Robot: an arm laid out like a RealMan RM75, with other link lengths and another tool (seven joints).
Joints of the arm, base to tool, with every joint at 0 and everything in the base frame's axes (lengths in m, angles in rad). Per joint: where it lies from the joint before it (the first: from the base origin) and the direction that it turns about. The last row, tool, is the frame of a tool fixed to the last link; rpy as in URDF.
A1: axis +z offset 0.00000 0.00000 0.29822
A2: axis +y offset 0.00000 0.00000 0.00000
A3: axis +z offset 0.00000 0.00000 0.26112
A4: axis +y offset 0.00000 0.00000 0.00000
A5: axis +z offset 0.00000 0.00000 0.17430
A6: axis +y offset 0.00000 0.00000 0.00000
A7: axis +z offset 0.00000 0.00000 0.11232
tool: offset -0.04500 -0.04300 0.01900 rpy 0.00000 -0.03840 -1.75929
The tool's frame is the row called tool.
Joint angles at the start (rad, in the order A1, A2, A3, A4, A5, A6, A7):
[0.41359 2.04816 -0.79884 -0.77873 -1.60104 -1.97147 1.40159]
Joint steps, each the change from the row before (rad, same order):
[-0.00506 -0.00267 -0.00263 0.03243 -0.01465 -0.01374 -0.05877]
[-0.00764 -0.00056 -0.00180 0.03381 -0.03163 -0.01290 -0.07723]
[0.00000 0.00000 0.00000 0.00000 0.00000 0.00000 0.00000]
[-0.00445 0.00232 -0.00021 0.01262 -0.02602 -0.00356 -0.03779]
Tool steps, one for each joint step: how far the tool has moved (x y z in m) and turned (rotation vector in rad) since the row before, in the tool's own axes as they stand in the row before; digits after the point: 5 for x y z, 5 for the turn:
[-0.00547 0.00428 -0.00071 0.00042 -0.01201 -0.02040]
[-0.00767 0.00613 0.00007 -0.01011 -0.01587 -0.02788]
[0.00000 0.00000 0.00000 0.00000 0.00000 0.00000]
[-0.00435 0.00407 0.00115 -0.01276 -0.01048 -0.01114]

